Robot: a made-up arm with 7 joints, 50 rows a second.
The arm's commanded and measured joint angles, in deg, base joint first. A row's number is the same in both.
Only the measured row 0 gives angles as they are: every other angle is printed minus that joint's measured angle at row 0.
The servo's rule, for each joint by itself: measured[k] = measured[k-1] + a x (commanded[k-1-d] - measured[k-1]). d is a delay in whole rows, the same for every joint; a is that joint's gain. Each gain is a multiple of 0.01, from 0.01 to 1. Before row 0 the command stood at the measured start. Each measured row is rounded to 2 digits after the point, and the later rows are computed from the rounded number. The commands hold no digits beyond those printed.
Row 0, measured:
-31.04 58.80 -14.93 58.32 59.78 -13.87 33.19
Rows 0 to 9, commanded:
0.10 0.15 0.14 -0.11 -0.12 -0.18 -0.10
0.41 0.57 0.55 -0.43 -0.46 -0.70 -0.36
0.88 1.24 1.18 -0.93 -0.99 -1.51 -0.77
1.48 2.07 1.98 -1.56 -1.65 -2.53 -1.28
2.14 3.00 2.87 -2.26 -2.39 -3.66 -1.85
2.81 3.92 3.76 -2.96 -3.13 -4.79 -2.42
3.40 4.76 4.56 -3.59 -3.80 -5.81 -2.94
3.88 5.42 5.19 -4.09 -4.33 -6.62 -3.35
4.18 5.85 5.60 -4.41 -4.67 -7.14 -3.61
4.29 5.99 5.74 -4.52 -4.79 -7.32 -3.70
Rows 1 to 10, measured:
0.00 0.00 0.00 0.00 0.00 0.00 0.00
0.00 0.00 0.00 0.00 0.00 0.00 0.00
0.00 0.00 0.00 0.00 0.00 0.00 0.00
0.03 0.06 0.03 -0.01 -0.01 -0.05 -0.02
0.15 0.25 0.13 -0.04 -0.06 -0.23 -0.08
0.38 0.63 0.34 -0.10 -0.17 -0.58 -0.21
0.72 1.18 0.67 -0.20 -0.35 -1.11 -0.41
1.16 1.87 1.11 -0.34 -0.59 -1.80 -0.68
1.67 2.65 1.64 -0.52 -0.89 -2.61 -1.01
2.21 3.45 2.22 -0.73 -1.24 -3.47 -1.38
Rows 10 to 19, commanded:
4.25 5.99 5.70 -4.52 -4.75 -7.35 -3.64
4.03 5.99 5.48 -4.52 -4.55 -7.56 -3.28
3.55 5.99 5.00 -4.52 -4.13 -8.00 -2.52
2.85 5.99 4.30 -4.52 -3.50 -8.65 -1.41
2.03 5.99 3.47 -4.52 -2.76 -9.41 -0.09
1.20 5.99 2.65 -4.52 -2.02 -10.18 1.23
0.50 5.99 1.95 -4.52 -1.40 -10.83 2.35
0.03 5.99 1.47 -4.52 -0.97 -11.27 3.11
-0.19 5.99 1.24 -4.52 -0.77 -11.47 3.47
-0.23 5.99 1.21 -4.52 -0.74 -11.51 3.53
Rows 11 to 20, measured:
2.73 4.20 2.81 -0.97 -1.61 -4.32 -1.75
3.18 4.83 3.37 -1.21 -1.98 -5.08 -2.10
3.52 5.27 3.84 -1.44 -2.32 -5.68 -2.40
3.75 5.54 4.21 -1.66 -2.61 -6.13 -2.64
3.84 5.71 4.46 -1.86 -2.84 -6.52 -2.76
3.75 5.82 4.57 -2.05 -2.99 -6.92 -2.71
3.47 5.88 4.52 -2.22 -3.05 -7.39 -2.46
3.02 5.92 4.31 -2.38 -3.02 -7.94 -2.01
2.46 5.95 3.98 -2.53 -2.90 -8.54 -1.39
1.85 5.97 3.57 -2.67 -2.72 -9.16 -0.68

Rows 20 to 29, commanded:
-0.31 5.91 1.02 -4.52 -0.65 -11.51 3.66
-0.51 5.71 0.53 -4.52 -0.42 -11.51 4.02
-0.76 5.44 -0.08 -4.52 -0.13 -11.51 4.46
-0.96 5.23 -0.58 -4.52 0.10 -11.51 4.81
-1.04 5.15 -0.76 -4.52 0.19 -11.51 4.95
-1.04 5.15 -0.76 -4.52 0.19 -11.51 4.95
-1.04 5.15 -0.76 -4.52 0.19 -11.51 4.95
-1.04 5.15 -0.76 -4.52 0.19 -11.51 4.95
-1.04 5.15 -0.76 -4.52 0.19 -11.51 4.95
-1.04 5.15 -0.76 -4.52 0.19 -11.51 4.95
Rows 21 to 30, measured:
1.29 5.98 3.15 -2.80 -2.51 -9.73 0.04
0.83 5.98 2.77 -2.92 -2.30 -10.20 0.69
0.50 5.98 2.46 -3.03 -2.11 -10.55 1.23
0.25 5.95 2.17 -3.13 -1.93 -10.81 1.69
0.01 5.86 1.84 -3.23 -1.75 -11.00 2.13
-0.23 5.70 1.46 -3.32 -1.56 -11.14 2.57
-0.46 5.52 1.05 -3.40 -1.36 -11.24 3.00
-0.64 5.38 0.69 -3.48 -1.17 -11.31 3.37
-0.76 5.29 0.40 -3.55 -1.01 -11.36 3.67
-0.85 5.24 0.17 -3.62 -0.87 -11.40 3.91

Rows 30 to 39, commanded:
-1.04 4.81 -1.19 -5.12 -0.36 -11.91 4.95
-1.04 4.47 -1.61 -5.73 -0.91 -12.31 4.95
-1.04 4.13 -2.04 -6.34 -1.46 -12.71 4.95
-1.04 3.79 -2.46 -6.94 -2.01 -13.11 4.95
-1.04 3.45 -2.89 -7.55 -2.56 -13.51 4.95
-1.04 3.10 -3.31 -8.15 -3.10 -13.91 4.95
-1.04 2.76 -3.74 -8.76 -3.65 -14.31 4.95
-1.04 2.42 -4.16 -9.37 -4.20 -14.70 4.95
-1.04 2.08 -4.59 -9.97 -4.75 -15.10 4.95
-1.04 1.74 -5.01 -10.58 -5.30 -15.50 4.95
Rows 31 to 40, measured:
-0.91 5.21 -0.02 -3.68 -0.74 -11.43 4.11
-0.95 5.19 -0.17 -3.74 -0.63 -11.45 4.27
-0.98 5.17 -0.29 -3.79 -0.53 -11.47 4.40
-1.00 5.03 -0.47 -3.88 -0.51 -11.59 4.50
-1.01 4.82 -0.70 -4.01 -0.56 -11.78 4.59
-1.02 4.56 -0.97 -4.17 -0.67 -12.03 4.66
-1.03 4.27 -1.27 -4.36 -0.83 -12.32 4.72
-1.03 3.96 -1.59 -4.58 -1.04 -12.64 4.76
-1.03 3.63 -1.93 -4.83 -1.29 -12.98 4.80
-1.03 3.30 -2.29 -5.11 -1.57 -13.34 4.83

